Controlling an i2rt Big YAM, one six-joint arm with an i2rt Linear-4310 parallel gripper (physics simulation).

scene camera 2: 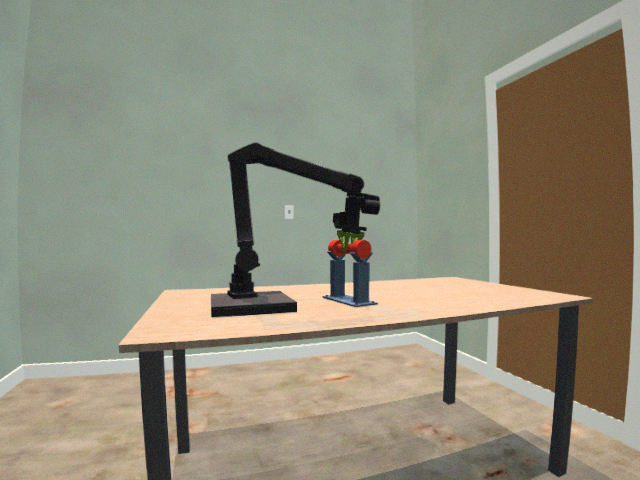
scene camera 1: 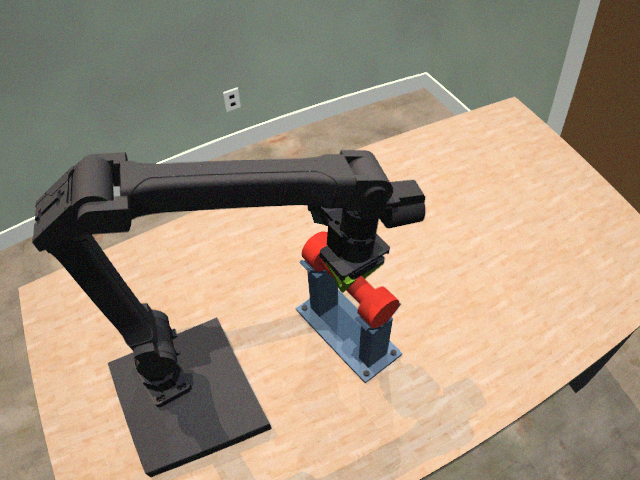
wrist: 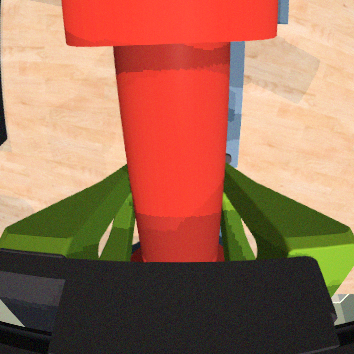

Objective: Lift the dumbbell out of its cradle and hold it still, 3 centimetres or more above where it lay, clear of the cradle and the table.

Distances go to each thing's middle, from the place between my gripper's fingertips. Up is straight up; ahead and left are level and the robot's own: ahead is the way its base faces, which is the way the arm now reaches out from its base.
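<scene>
Blue cradle [scene camera 1: 367,351]: 9 cm below my hand. Red dumbbell [scene camera 1: 377,306]: 1 cm above my hand.
</scene>
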